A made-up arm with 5 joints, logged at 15 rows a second.
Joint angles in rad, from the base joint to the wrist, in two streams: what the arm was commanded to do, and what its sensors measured. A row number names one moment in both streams.
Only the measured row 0 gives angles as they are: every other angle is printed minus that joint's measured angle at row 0.
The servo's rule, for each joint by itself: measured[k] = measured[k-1] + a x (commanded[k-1-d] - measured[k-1]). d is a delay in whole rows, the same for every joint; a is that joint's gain. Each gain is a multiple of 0.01, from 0.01 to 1. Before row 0 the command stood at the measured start. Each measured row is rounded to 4 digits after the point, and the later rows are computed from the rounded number. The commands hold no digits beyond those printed.
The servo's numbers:
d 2
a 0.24 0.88 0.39 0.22 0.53
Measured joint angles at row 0: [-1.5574 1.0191 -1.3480 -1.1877 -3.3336]
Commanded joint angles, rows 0 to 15: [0.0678 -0.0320 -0.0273 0.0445 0.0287]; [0.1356 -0.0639 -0.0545 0.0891 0.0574]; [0.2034 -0.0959 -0.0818 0.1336 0.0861]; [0.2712 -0.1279 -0.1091 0.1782 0.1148]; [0.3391 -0.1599 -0.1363 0.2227 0.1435]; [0.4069 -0.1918 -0.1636 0.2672 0.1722]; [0.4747 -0.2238 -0.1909 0.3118 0.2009]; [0.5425 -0.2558 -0.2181 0.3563 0.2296]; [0.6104 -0.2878 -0.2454 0.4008 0.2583]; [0.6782 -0.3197 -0.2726 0.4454 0.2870]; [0.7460 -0.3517 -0.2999 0.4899 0.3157]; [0.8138 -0.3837 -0.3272 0.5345 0.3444]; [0.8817 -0.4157 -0.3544 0.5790 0.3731]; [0.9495 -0.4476 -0.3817 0.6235 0.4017]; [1.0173 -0.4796 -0.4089 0.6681 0.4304]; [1.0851 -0.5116 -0.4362 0.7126 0.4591]
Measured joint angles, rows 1 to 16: [0.0000 0.0000 0.0000 0.0000 0.0000]; [0.0000 0.0000 0.0000 0.0000 0.0000]; [0.0163 -0.0282 -0.0106 0.0098 0.0152]; [0.0449 -0.0596 -0.0277 0.0272 0.0376]; [0.0829 -0.0915 -0.0488 0.0506 0.0633]; [0.1281 -0.1235 -0.0723 0.0787 0.0906]; [0.1787 -0.1555 -0.0973 0.1104 0.1186]; [0.2335 -0.1874 -0.1232 0.1449 0.1470]; [0.2914 -0.2194 -0.1496 0.1816 0.1756]; [0.3517 -0.2514 -0.1763 0.2200 0.2042]; [0.4138 -0.2834 -0.2032 0.2598 0.2329]; [0.4773 -0.3153 -0.2303 0.3006 0.2616]; [0.5418 -0.3473 -0.2574 0.3422 0.2903]; [0.6071 -0.3793 -0.2846 0.3845 0.3190]; [0.6730 -0.4113 -0.3118 0.4273 0.3477]; [0.7394 -0.4432 -0.3391 0.4705 0.3763]
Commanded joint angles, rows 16 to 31: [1.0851 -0.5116 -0.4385 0.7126 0.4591]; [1.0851 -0.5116 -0.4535 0.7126 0.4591]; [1.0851 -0.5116 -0.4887 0.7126 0.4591]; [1.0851 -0.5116 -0.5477 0.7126 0.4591]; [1.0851 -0.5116 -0.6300 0.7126 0.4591]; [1.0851 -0.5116 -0.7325 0.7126 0.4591]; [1.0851 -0.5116 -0.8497 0.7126 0.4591]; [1.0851 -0.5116 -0.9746 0.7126 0.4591]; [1.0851 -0.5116 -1.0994 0.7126 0.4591]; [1.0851 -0.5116 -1.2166 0.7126 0.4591]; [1.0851 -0.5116 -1.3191 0.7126 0.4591]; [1.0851 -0.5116 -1.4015 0.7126 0.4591]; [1.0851 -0.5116 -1.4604 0.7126 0.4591]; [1.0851 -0.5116 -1.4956 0.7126 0.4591]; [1.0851 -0.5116 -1.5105 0.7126 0.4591]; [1.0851 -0.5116 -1.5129 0.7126 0.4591]
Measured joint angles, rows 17 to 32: [0.8061 -0.4752 -0.3663 0.5140 0.4050]; [0.8731 -0.5072 -0.3936 0.5577 0.4337]; [0.9240 -0.5111 -0.4111 0.5918 0.4472]; [0.9627 -0.5115 -0.4276 0.6184 0.4535]; [0.9921 -0.5116 -0.4514 0.6391 0.4565]; [1.0144 -0.5116 -0.4890 0.6553 0.4579]; [1.0314 -0.5116 -0.5440 0.6679 0.4585]; [1.0443 -0.5116 -0.6175 0.6777 0.4588]; [1.0541 -0.5116 -0.7081 0.6854 0.4590]; [1.0615 -0.5116 -0.8120 0.6914 0.4591]; [1.0672 -0.5116 -0.9241 0.6961 0.4591]; [1.0715 -0.5116 -1.0382 0.6997 0.4591]; [1.0748 -0.5116 -1.1478 0.7025 0.4591]; [1.0773 -0.5116 -1.2467 0.7047 0.4591]; [1.0792 -0.5116 -1.3300 0.7064 0.4591]; [1.0806 -0.5116 -1.3946 0.7078 0.4591]
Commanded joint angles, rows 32 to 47: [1.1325 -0.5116 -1.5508 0.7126 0.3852]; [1.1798 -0.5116 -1.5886 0.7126 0.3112]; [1.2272 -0.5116 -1.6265 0.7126 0.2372]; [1.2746 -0.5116 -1.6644 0.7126 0.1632]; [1.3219 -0.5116 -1.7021 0.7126 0.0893]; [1.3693 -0.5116 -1.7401 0.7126 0.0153]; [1.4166 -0.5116 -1.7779 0.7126 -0.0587]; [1.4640 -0.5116 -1.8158 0.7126 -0.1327]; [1.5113 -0.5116 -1.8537 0.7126 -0.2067]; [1.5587 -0.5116 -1.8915 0.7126 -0.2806]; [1.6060 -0.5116 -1.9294 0.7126 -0.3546]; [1.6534 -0.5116 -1.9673 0.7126 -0.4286]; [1.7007 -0.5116 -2.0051 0.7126 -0.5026]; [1.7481 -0.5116 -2.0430 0.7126 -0.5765]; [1.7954 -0.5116 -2.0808 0.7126 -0.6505]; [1.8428 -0.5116 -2.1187 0.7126 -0.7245]
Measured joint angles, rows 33 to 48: [1.0817 -0.5116 -1.4398 0.7089 0.4591]; [1.0825 -0.5116 -1.4683 0.7097 0.4591]; [1.0945 -0.5116 -1.5005 0.7103 0.4199]; [1.1150 -0.5116 -1.5349 0.7108 0.3623]; [1.1419 -0.5116 -1.5706 0.7112 0.2960]; [1.1737 -0.5116 -1.6072 0.7115 0.2256]; [1.2093 -0.5116 -1.6442 0.7117 0.1534]; [1.2477 -0.5116 -1.6816 0.7119 0.0802]; [1.2882 -0.5116 -1.7192 0.7121 0.0066]; [1.3304 -0.5116 -1.7569 0.7122 -0.0672]; [1.3738 -0.5116 -1.7947 0.7123 -0.1411]; [1.4182 -0.5116 -1.8325 0.7124 -0.2150]; [1.4633 -0.5116 -1.8703 0.7124 -0.2890]; [1.5089 -0.5116 -1.9081 0.7124 -0.3630]; [1.5549 -0.5116 -1.9459 0.7124 -0.4370]; [1.6013 -0.5116 -1.9838 0.7124 -0.5109]
